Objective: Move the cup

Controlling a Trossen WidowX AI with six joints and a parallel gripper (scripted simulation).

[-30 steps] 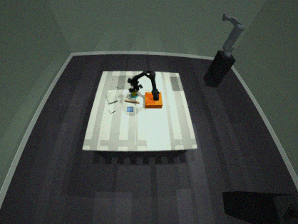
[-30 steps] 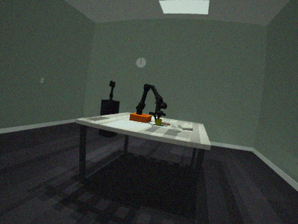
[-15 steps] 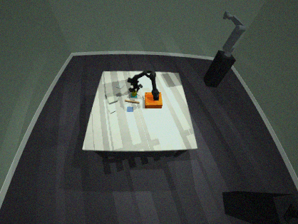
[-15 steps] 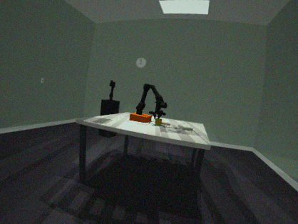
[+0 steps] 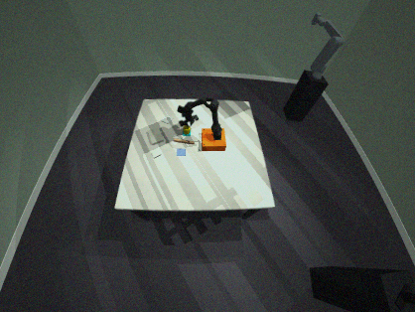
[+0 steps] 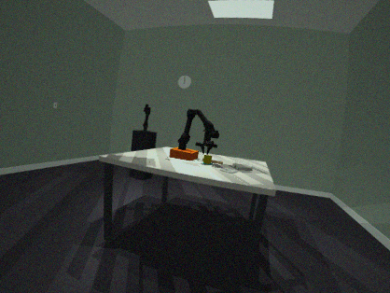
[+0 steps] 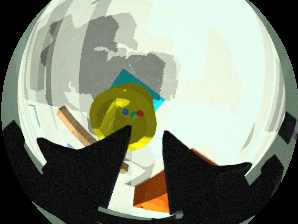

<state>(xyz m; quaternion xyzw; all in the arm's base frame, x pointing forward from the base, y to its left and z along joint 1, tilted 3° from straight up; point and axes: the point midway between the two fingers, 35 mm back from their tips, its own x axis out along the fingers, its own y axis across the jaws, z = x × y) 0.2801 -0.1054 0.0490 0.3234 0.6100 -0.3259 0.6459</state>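
The yellow cup lies 40 mm below my gripper tip, 20 mm ahead of it and 10 mm to the left of it. From my gripper tip the other things lie so: thin wooden stick: 140 mm to the left, 80 mm below, 30 mm ahead; then cyan pad: 80 mm below, 20 mm to the left, 20 mm ahead.
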